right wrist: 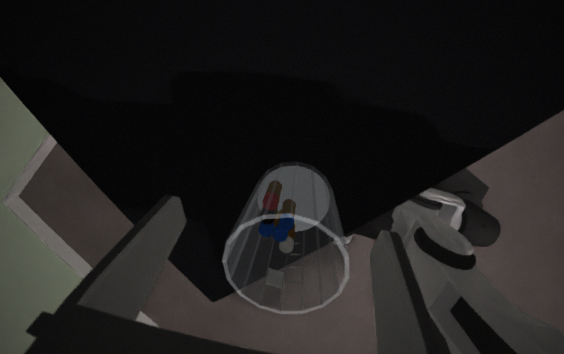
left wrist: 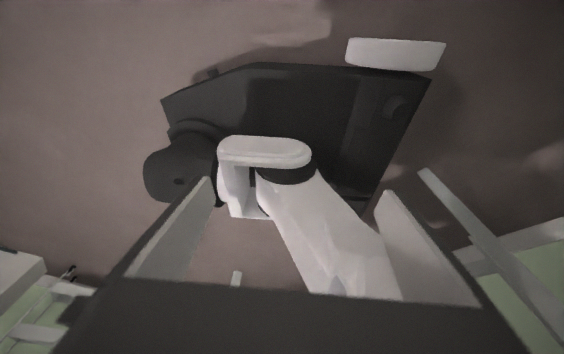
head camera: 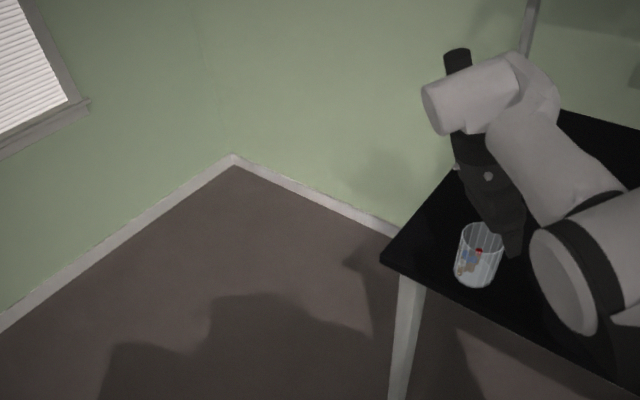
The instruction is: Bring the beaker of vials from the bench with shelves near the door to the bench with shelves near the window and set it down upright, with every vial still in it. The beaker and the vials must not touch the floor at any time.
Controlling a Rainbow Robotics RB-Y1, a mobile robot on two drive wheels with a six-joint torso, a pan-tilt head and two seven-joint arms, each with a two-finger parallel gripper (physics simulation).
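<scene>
The clear beaker (head camera: 486, 272) (right wrist: 316, 200) stands upright on the black bench top (head camera: 425, 232) (right wrist: 280, 115), near its corner. Several vials (head camera: 470, 260) (right wrist: 280, 225) with red, blue, black and white caps lean inside it. My right gripper (head camera: 512, 245) (right wrist: 275, 225) is open and empty. In the right wrist view the beaker shows between its two fingers, beyond the fingertips; in the head camera the gripper is behind and to the right of the beaker. My left gripper (left wrist: 295, 194) is open and empty, over the robot's own base. The bench's shelves cannot be made out.
A window (head camera: 30, 70) with blinds is at the upper left of the head camera. Green walls (head camera: 300, 100) meet in a corner above the brown floor (head camera: 260, 240). A pale bench leg (head camera: 407, 320) stands under the bench's near corner. Pale bars (left wrist: 450, 205) show at the right of the left wrist view.
</scene>
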